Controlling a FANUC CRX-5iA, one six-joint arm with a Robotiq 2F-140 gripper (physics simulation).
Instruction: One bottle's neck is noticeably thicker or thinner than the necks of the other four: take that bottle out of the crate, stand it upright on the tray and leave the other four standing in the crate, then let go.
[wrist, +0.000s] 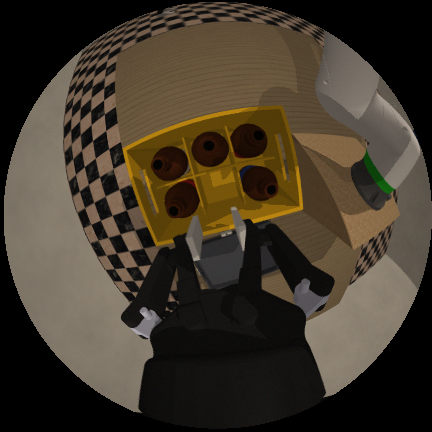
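Seen in the pictures: gripper, between the fingertips: (215, 220); arm's base, origin of its link: (368, 185).
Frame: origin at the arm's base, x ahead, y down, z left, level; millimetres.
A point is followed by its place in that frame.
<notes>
A yellow crate (292, 186) {z -15, x 275, y 4 mm} with six compartments holds brown bottles, seen from above. In its far row stand a left bottle (171, 164) {z -84, x 484, y 32 mm}, a middle bottle (210, 150) {z -92, x 410, y -4 mm} and a right bottle (249, 141) {z -100, x 345, y 7 mm}. In its near row stand a left bottle (182, 200) {z -16, x 474, y 20 mm} and a right bottle (260, 184) {z -25, x 336, y 8 mm}; the near middle compartment is empty. From this angle I cannot tell which neck differs. My gripper (215, 220) {z 10, x 419, y -35 mm} is partly open and empty, its fingertips over the crate's near side, apart from the bottles. The dark grey tray (225, 265) {z 249, x 425, y 154 mm} lies below and between the fingers, partly hidden by them.
The wooden table top (200, 65) {z -397, x 395, y 159 mm} stretches beyond the crate. A light brown block-like pedestal (370, 225) {z 73, x 77, y -71 mm} stands at the right, with a white robot arm (350, 80) {z -201, x 190, y -123 mm} with a green ring over it. A black-and-pink checkered floor (95, 165) shows at the left.
</notes>
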